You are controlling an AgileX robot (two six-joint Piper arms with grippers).
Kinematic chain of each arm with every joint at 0, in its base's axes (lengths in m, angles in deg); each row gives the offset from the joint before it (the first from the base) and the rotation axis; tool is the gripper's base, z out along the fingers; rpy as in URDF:
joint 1: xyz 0 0 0.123 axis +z
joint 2: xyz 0 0 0 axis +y
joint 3: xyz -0.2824 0 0.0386 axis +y
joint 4: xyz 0.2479 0 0.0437 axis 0.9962 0 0.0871
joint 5: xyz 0 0 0 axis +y
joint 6: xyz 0.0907 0 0.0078 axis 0.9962 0 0.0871
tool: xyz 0 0 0 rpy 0 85 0
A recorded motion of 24 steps. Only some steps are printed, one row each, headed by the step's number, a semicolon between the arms.
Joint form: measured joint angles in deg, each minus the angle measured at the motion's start. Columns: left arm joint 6, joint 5, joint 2, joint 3, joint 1, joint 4; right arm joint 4, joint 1, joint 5, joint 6, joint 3, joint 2.
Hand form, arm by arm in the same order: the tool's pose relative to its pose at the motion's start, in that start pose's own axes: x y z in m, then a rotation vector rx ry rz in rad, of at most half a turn. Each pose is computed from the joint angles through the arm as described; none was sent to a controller.
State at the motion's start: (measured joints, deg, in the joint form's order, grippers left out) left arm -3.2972 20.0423 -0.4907 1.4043 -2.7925 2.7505; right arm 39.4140 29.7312 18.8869 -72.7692 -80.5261 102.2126
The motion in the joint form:
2: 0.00 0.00 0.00 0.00 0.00 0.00; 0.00 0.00 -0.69 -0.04 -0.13 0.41
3: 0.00 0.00 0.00 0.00 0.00 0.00; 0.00 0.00 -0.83 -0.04 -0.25 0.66
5: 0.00 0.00 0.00 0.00 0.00 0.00; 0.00 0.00 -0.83 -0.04 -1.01 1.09
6: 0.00 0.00 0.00 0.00 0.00 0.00; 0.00 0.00 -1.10 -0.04 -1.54 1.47
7: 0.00 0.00 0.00 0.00 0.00 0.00; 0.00 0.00 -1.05 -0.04 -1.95 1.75
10: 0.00 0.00 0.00 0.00 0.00 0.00; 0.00 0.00 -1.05 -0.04 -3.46 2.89
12: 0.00 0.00 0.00 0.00 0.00 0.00; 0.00 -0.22 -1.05 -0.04 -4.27 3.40
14: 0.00 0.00 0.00 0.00 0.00 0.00; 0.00 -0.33 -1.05 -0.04 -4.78 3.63
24: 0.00 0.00 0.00 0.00 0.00 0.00; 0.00 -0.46 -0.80 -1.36 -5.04 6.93
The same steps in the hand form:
2: 0.0000 0.0000 0.0000 0.0000 0.0000 0.0000; 0.0009 -0.0008 0.0024 0.0088 0.0004 0.0003
3: 0.0000 0.0000 0.0000 0.0000 0.0000 0.0000; 0.0015 -0.0009 0.0037 0.0098 0.0015 0.0007
5: 0.0000 0.0000 0.0000 0.0000 0.0000 0.0000; -0.0002 -0.0025 0.0053 0.0131 -0.0032 -0.0004
6: 0.0000 0.0000 0.0000 0.0000 0.0000 0.0000; -0.0011 -0.0039 0.0069 0.0190 -0.0067 -0.0009
7: 0.0000 0.0000 0.0000 0.0000 0.0000 0.0000; -0.0018 -0.0046 0.0081 0.0195 -0.0082 -0.0014
10: 0.0000 0.0000 0.0000 0.0000 0.0000 0.0000; -0.0036 -0.0071 0.0130 0.0231 -0.0134 -0.0027
12: 0.0000 0.0000 0.0000 0.0000 0.0000 0.0000; -0.0042 -0.0100 0.0147 0.0289 -0.0161 -0.0018
14: 0.0000 0.0000 0.0000 0.0000 0.0000 0.0000; -0.0051 -0.0118 0.0152 0.0331 -0.0192 -0.0019
24: 0.0000 0.0000 0.0000 0.0000 0.0000 0.0000; 0.0108 -0.0069 0.0354 0.0006 0.0256 -0.0129

